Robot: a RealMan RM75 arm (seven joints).
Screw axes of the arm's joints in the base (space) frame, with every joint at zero. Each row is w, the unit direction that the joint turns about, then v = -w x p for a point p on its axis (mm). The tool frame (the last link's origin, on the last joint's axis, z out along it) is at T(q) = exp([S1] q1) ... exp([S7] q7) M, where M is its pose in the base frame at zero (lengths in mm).
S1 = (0, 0, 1, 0, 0, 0)
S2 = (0, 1, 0, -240.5, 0, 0)
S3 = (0, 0, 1, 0, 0, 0)
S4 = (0, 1, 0, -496.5, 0, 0)
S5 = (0, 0, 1, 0, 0, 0)
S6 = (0, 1, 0, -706.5, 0, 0)
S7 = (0, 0, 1, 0, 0, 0)
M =
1 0 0 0
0 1 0 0
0 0 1 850.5
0 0 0 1
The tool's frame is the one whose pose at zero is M.
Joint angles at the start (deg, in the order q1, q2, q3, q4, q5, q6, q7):
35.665, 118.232, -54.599, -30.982, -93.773, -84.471, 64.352
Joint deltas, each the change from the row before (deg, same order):
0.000, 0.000, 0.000, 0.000, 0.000, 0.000, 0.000
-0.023, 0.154, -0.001, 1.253, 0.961, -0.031, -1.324
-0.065, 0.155, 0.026, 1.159, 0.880, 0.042, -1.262
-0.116, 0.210, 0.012, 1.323, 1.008, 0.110, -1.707
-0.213, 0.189, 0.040, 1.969, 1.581, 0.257, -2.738
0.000, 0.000, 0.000, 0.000, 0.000, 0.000, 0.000
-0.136, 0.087, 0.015, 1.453, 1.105, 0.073, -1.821
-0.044, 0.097, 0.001, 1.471, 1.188, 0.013, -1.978
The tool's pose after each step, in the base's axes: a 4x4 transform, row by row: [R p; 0 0 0 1], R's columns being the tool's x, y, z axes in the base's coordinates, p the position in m. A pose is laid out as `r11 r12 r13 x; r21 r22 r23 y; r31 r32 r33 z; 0 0 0 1`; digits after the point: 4 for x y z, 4 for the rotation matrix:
0.7987 -0.2158 -0.5617 0.2039; -0.0476 -0.9532 0.2985 0.3558; -0.5998 -0.2117 -0.7716 -0.0217; 0 0 0 1
0.7895 -0.2196 -0.5732 0.2047; -0.0449 -0.9520 0.3028 0.3540; -0.6122 -0.2133 -0.7614 -0.0245; 0 0 0 1
0.7811 -0.2246 -0.5826 0.2058; -0.0427 -0.9501 0.3089 0.3523; -0.6229 -0.2164 -0.7518 -0.0270; 0 0 0 1
0.7728 -0.2284 -0.5921 0.2073; -0.0368 -0.9476 0.3174 0.3502; -0.6336 -0.2235 -0.7407 -0.0302; 0 0 0 1
0.7624 -0.2343 -0.6033 0.2102; -0.0247 -0.9420 0.3347 0.3476; -0.6467 -0.2402 -0.7239 -0.0340; 0 0 0 1
0.7624 -0.2343 -0.6033 0.2102; -0.0247 -0.9420 0.3347 0.3476; -0.6467 -0.2402 -0.7239 -0.0340; 0 0 0 1
0.7547 -0.2400 -0.6106 0.2124; -0.0184 -0.9381 0.3460 0.3454; -0.6558 -0.2499 -0.7124 -0.0364; 0 0 0 1
0.7469 -0.2430 -0.6189 0.2139; -0.0083 -0.9342 0.3567 0.3435; -0.6649 -0.2613 -0.6998 -0.0389; 0 0 0 1

